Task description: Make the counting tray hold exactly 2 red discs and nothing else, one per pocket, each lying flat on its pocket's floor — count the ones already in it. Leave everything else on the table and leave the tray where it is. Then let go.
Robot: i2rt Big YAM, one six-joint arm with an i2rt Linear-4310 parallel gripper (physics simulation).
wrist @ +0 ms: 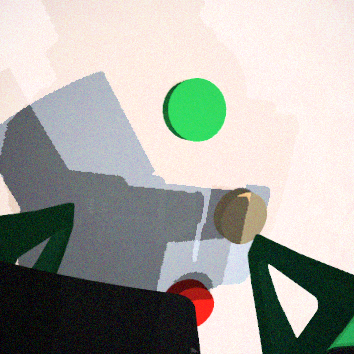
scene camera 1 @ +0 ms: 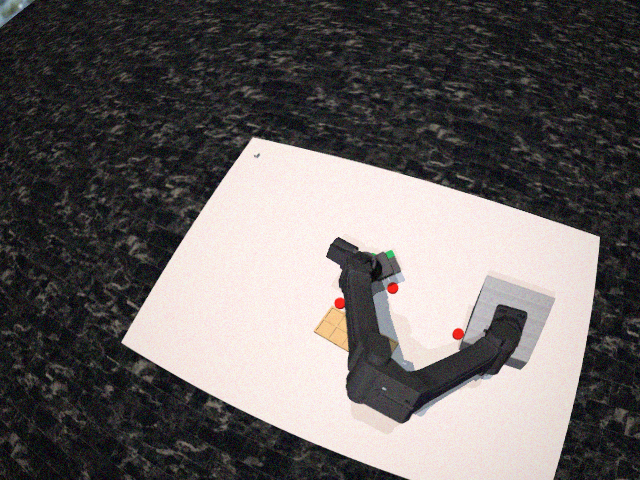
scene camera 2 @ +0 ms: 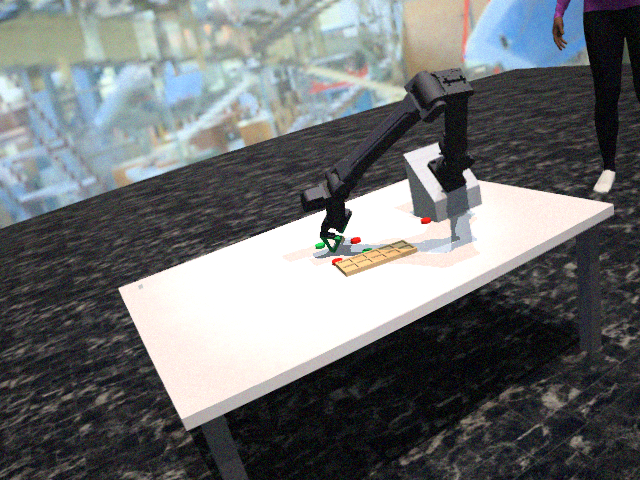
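Note:
The wooden tray (scene camera 1: 327, 326) (scene camera 2: 347, 272) lies flat; its visible pockets look empty, and the arm hides part in scene camera 1. One red disc (scene camera 1: 339, 303) (scene camera 2: 337, 261) lies beside the tray's end. Another red disc (scene camera 1: 392, 288) (scene camera 2: 355, 240) (wrist: 204, 306) lies behind the tray, partly covered in the wrist view. A third red disc (scene camera 1: 458, 333) (scene camera 2: 425, 220) lies by the robot base. My gripper (scene camera 2: 331, 242) (wrist: 165, 230) is open and empty, low over the table, with a shadowed tan disc (wrist: 241, 216) near its right fingertip in the wrist view.
A green disc (scene camera 1: 390, 254) (scene camera 2: 320, 245) (wrist: 196, 109) lies beyond the tan disc. Another green disc (scene camera 2: 367, 250) lies right behind the tray, partly hidden. The grey base block (scene camera 1: 537, 315) (scene camera 2: 423, 191) stands at the table's far end. The arm spans over the tray in scene camera 1.

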